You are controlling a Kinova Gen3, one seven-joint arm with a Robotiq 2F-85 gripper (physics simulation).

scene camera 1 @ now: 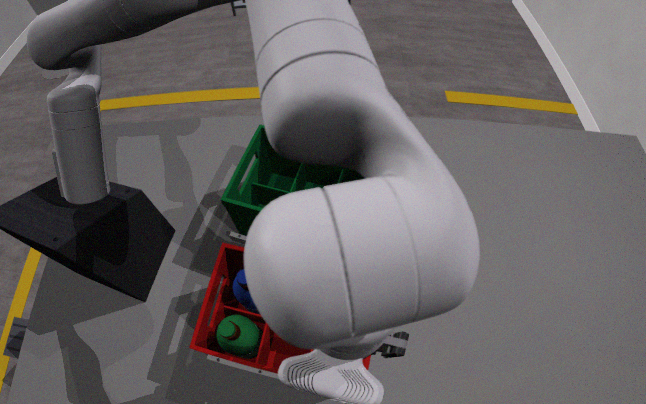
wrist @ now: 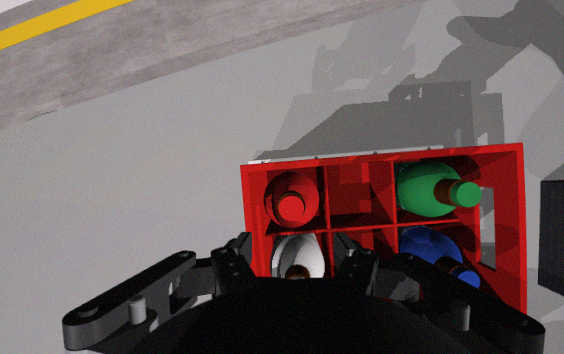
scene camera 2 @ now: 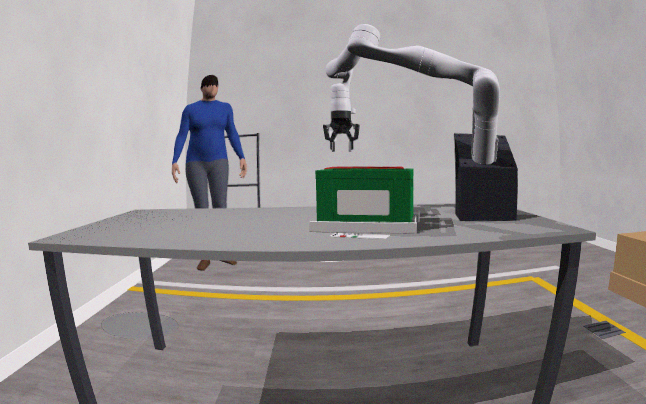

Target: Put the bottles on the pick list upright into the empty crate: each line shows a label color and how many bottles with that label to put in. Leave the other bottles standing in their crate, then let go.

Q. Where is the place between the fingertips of my gripper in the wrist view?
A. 292, 245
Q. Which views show the red bottle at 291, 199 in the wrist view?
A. The wrist view only.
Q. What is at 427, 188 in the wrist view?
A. A green bottle.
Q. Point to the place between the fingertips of my gripper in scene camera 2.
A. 341, 151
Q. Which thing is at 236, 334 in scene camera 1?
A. A green bottle.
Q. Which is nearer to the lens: the red bottle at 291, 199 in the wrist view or the blue bottle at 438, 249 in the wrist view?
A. The red bottle.
